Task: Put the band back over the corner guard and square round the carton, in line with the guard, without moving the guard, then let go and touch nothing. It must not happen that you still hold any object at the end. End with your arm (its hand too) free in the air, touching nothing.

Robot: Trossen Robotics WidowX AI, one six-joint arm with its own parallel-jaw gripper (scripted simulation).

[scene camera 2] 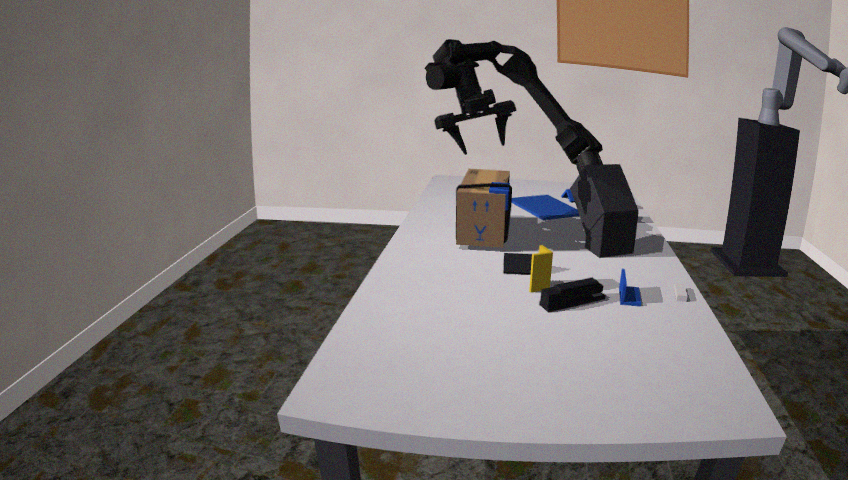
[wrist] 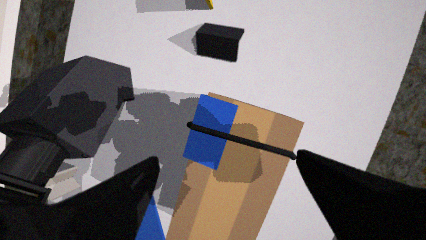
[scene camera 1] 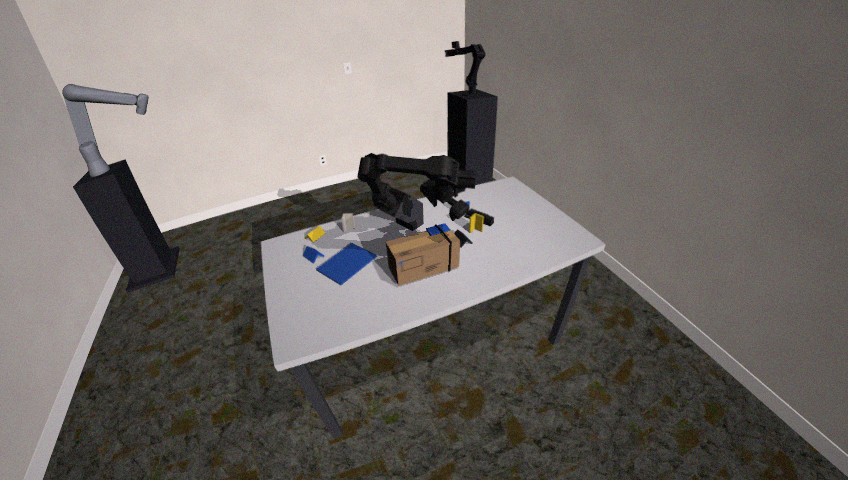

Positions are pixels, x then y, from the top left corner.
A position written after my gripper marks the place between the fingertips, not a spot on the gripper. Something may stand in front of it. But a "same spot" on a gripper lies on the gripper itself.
my gripper: scene camera 2; wrist; scene camera 1 444,213
same spot on brown carton: [wrist: 240,192] = [scene camera 1: 430,242]
same spot on my gripper: [scene camera 2: 501,119] = [wrist: 53,205]
